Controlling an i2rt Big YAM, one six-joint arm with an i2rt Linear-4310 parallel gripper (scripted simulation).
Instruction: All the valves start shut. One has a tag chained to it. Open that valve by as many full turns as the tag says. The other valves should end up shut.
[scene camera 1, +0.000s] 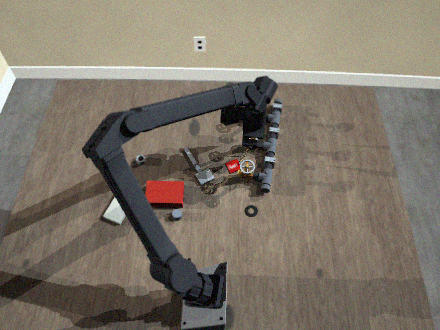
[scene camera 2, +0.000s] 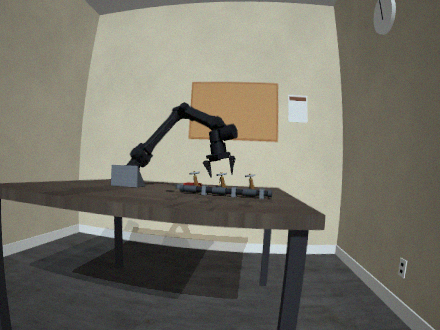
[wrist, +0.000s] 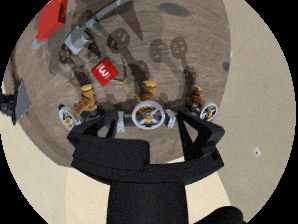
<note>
In view: my gripper (wrist: 147, 113) and a red box (scene camera 1: 159, 193).
</note>
